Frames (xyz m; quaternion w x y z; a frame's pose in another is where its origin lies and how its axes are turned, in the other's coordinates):
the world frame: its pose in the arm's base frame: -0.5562 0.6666 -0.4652 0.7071 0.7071 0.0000 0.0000
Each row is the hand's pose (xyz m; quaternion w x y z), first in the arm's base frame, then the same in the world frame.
Working: the arm's base frame: its pose in the world frame: 0.5562 0.4652 0.6666 0.7071 -0.7071 0.0000 0.0000

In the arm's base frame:
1: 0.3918 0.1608 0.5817 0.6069 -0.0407 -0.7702 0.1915
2: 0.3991 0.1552 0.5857 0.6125 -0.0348 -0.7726 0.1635
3: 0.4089 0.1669 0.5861 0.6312 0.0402 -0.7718 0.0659
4: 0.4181 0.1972 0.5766 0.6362 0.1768 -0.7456 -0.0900
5: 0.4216 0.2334 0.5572 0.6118 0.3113 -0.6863 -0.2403
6: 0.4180 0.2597 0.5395 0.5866 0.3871 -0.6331 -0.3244
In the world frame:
1: 0.9480 1.0469 0.5058 0.4004 -0.4580 -0.4092 0.6801
2: 0.9553 1.0509 0.5114 0.4085 -0.4577 -0.4307 0.6619
3: 0.9651 1.0513 0.4997 0.4747 -0.4179 -0.4991 0.5923
4: 0.9743 1.0418 0.4694 0.5749 -0.3248 -0.5909 0.4636
5: 0.9778 1.0224 0.4332 0.6527 -0.2125 -0.6552 0.3154
6: 0.9742 1.0047 0.4069 0.6885 -0.1411 -0.6771 0.2183

